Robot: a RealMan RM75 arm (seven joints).
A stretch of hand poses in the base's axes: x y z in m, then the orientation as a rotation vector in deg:
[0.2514 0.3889 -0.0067 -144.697 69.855 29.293]
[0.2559 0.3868 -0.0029 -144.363 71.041 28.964]
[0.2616 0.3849 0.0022 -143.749 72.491 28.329]
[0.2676 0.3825 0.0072 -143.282 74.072 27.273]
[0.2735 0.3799 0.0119 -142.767 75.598 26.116]
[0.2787 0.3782 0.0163 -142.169 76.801 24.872]
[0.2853 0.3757 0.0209 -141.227 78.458 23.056]
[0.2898 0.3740 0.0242 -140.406 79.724 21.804]
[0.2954 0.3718 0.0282 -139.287 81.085 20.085]
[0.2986 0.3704 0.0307 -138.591 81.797 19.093]
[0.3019 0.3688 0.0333 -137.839 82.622 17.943]
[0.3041 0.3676 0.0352 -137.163 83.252 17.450]
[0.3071 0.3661 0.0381 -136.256 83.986 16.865]
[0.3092 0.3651 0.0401 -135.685 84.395 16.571]
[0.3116 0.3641 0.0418 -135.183 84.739 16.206]
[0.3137 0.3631 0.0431 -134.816 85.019 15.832]
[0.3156 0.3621 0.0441 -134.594 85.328 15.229]
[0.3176 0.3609 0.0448 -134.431 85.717 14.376]
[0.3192 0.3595 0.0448 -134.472 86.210 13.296]
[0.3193 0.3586 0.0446 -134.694 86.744 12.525]
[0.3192 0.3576 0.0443 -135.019 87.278 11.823]
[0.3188 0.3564 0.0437 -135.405 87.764 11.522]
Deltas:
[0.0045 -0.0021 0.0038 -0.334 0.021 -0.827]
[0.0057 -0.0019 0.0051 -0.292 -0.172 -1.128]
[0.0060 -0.0024 0.0050 -0.557 -0.376 -1.183]
[0.0059 -0.0026 0.0047 -0.530 -0.461 -1.183]
[0.0052 -0.0017 0.0044 -0.346 -0.625 -1.055]
[0.0066 -0.0025 0.0046 -0.434 -0.947 -1.516]
[0.0045 -0.0017 0.0033 -0.246 -0.652 -1.187]
[0.0056 -0.0022 0.0040 -0.195 -1.001 -1.426]
[0.0032 -0.0014 0.0025 -0.054 -0.612 -0.807]
[0.0033 -0.0016 0.0026 -0.116 -0.688 -0.913]
[0.0022 -0.0012 0.0019 0.084 -0.308 -0.696]
[0.0030 -0.0015 0.0029 0.178 -0.399 -0.866]
[0.0021 -0.0010 0.0020 0.154 -0.222 -0.509]
[0.0024 -0.0010 0.0017 0.110 -0.267 -0.453]
[0.0021 -0.0010 0.0013 0.034 -0.252 -0.361]
[0.0019 -0.0010 0.0010 -0.157 -0.337 -0.343]
[0.0020 -0.0012 0.0007 -0.316 -0.444 -0.392]
[0.0016 -0.0014 0.0000 -0.589 -0.475 -0.387]
[0.0001 -0.0009 -0.0002 -0.649 -0.202 -0.290]
[-0.0001 -0.0010 -0.0003 -0.705 -0.120 -0.236]
[-0.0004 -0.0012 -0.0006 -0.600 0.133 -0.134]

